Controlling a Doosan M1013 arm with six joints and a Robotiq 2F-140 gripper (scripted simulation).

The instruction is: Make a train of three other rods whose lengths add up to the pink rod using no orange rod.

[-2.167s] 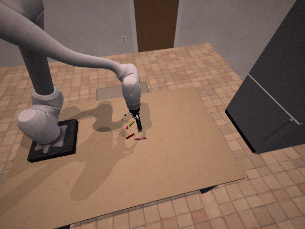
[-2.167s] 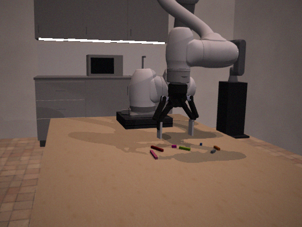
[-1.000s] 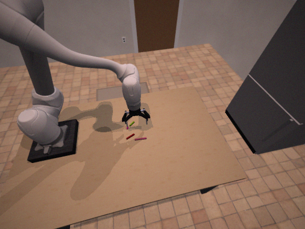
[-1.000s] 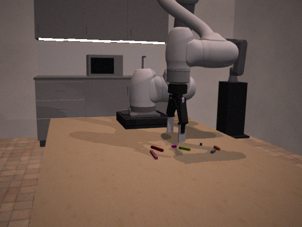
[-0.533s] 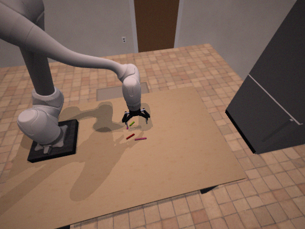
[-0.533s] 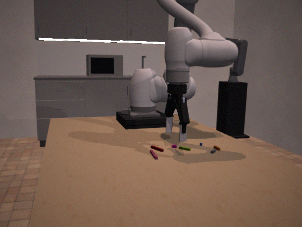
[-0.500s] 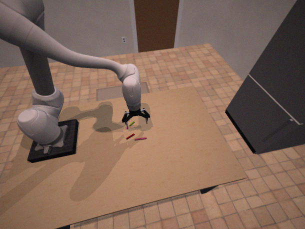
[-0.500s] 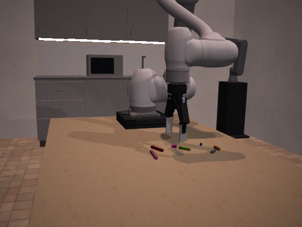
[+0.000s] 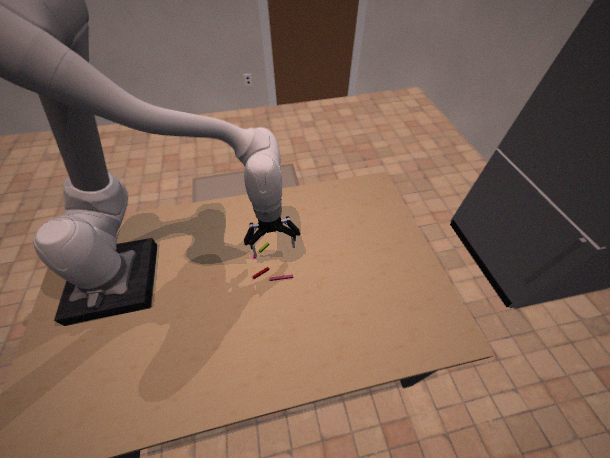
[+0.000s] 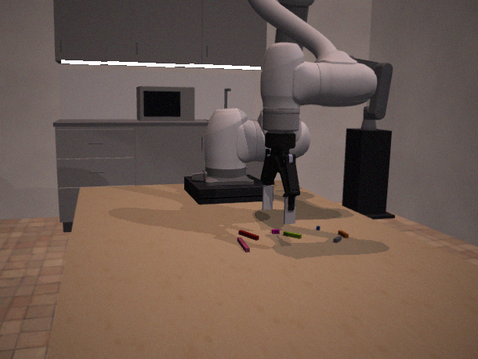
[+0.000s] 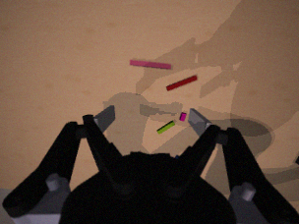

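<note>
Right now the blue rod is 150 mm to the left of my hand, 90 mm behind it and 70 mm below it. Also, from my hand: magenta rod 80 mm behind, 70 mm below, 20 mm to the left; lime rod 70 mm below, 60 mm to the left, 40 mm behind; red rod 70 mm below, 60 mm to the right, 60 mm behind.
</note>
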